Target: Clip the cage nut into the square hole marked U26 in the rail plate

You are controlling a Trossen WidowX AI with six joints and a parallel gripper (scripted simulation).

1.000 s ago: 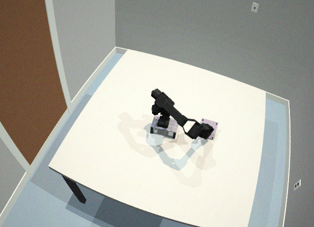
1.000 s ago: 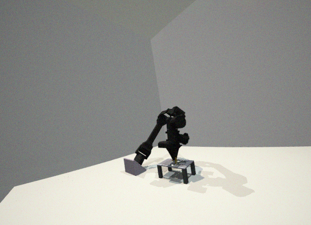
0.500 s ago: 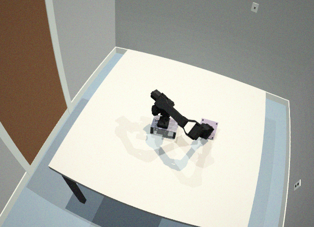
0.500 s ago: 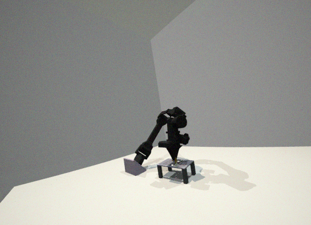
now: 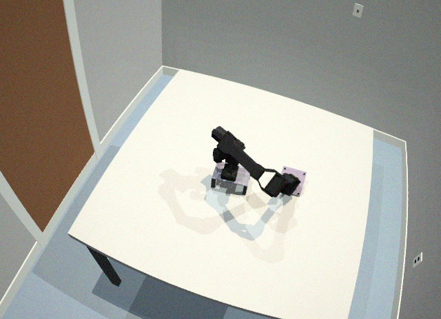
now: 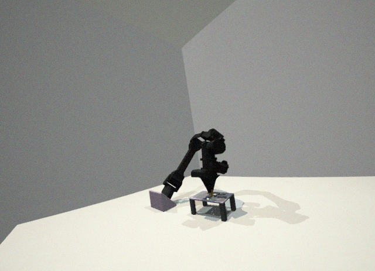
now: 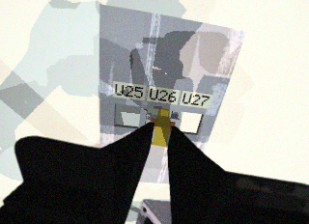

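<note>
The yellow cage nut lies 10 mm below my gripper tip.
</note>
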